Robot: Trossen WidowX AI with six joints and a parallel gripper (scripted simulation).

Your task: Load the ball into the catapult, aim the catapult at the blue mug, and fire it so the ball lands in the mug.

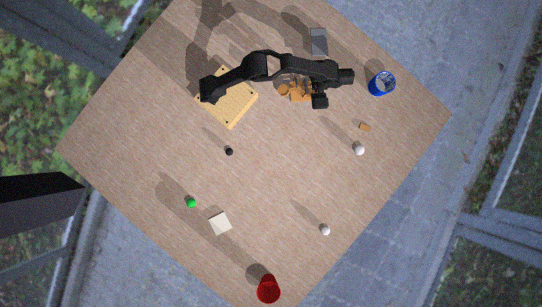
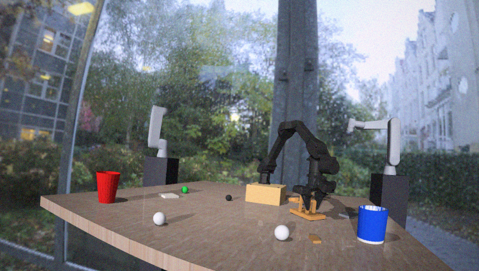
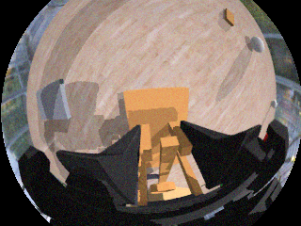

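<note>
My gripper tip is now 39 cm to the left of the black ball, 19 cm past it and 2 cm above it. Also, from my gripper tip: small orange block (27 cm ahead, 3 cm to the right, 3 cm below); then grey block (21 cm to the left, 8 cm behind, 3 cm below); then blue mug (24 cm ahead, 15 cm to the left).
</note>
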